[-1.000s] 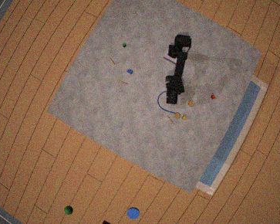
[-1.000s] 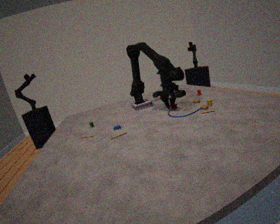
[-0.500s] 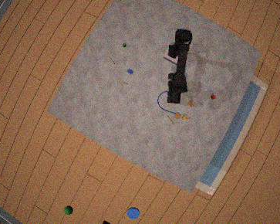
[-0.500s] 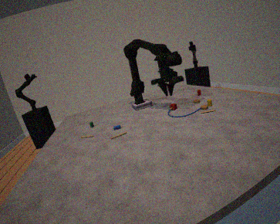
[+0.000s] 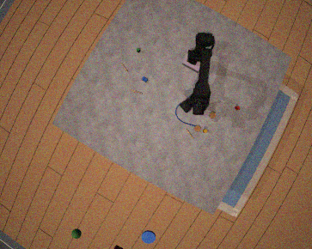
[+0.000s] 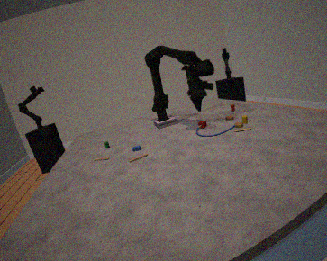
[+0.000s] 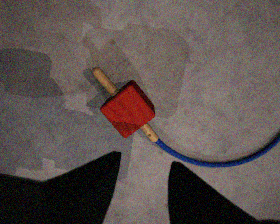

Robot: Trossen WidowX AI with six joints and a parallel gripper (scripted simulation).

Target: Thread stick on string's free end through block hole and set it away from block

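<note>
The red wooden block lies 10 mm behind my gripper tip, 10 mm to the left of it and 70 mm below it. Round my gripper tip: round button: 130 mm ahead, 120 mm to the left, 80 mm below; yellow piece: 120 mm ahead, 170 mm to the left, 70 mm below; thin stick: 10 mm behind, 80 mm below.
</note>
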